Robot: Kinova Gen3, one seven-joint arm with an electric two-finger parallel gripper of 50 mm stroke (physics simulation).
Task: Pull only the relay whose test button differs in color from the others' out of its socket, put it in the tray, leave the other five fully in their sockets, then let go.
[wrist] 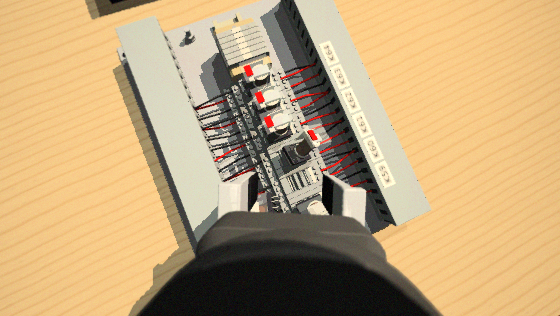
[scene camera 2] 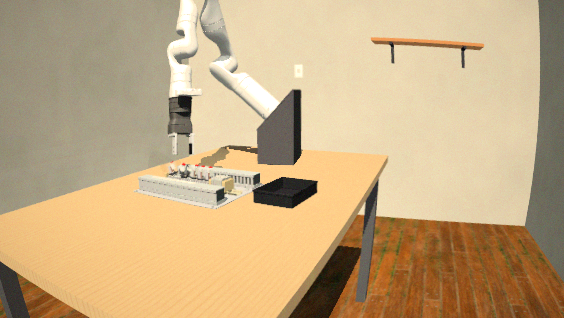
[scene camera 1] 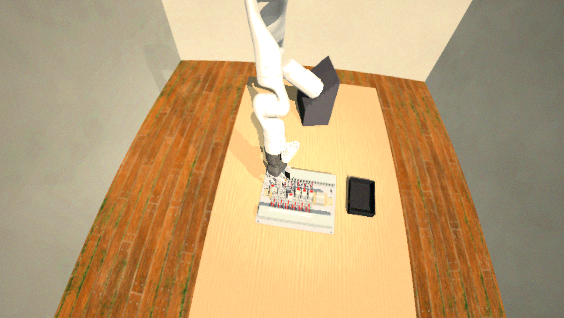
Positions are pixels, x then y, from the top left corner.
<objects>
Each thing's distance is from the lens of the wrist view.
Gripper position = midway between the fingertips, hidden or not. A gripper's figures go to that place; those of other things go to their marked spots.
my gripper point(wrist: 289, 187): 0.19 m
red-button relay point(wrist: 277, 123): 0.22 m
red-button relay point(wrist: 268, 96): 0.23 m
</objects>
